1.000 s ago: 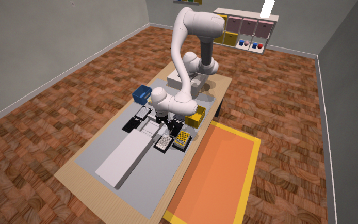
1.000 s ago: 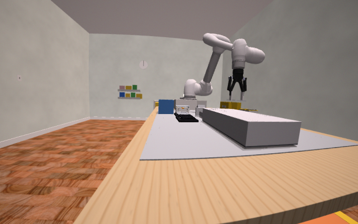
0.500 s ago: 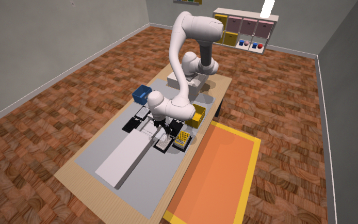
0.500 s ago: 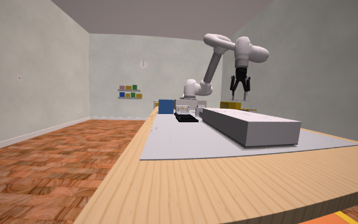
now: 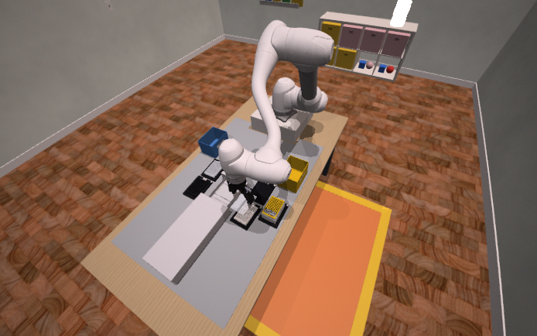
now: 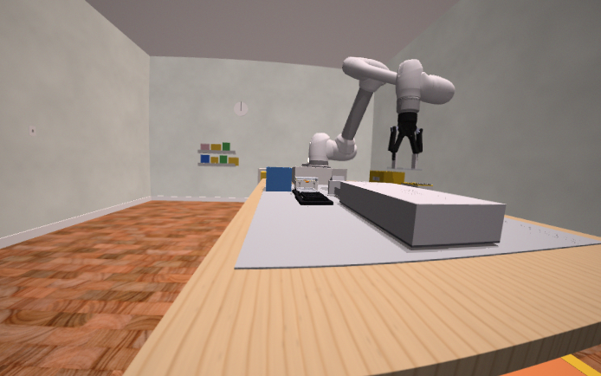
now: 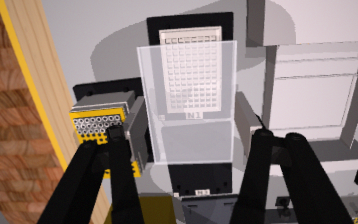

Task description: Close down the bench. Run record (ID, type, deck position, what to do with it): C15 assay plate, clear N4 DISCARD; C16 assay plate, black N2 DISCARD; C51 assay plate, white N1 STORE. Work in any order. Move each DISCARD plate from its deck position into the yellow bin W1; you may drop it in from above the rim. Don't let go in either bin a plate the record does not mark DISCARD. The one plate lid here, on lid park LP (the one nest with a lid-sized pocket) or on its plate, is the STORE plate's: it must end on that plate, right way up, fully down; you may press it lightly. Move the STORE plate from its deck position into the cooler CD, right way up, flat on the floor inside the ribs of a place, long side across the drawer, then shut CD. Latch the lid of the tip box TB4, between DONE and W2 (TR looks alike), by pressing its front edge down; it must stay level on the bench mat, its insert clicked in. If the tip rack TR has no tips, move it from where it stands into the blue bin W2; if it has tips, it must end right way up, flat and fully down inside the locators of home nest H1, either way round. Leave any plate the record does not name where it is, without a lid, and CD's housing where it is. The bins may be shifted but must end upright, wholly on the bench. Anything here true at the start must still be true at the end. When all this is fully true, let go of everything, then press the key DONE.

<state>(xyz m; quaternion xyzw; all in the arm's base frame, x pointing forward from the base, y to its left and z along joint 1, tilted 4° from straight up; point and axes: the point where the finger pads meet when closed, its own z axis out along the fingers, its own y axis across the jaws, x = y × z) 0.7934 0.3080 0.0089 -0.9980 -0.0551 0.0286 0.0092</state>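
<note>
My gripper is now 20 mm above the plate lid. The rest, counted from my hand: yellow tip rack (110 mm behind, 110 mm to the left, 110 mm below); then cooler drawer (190 mm to the right, 140 mm below); then white plate (150 mm below).
</note>
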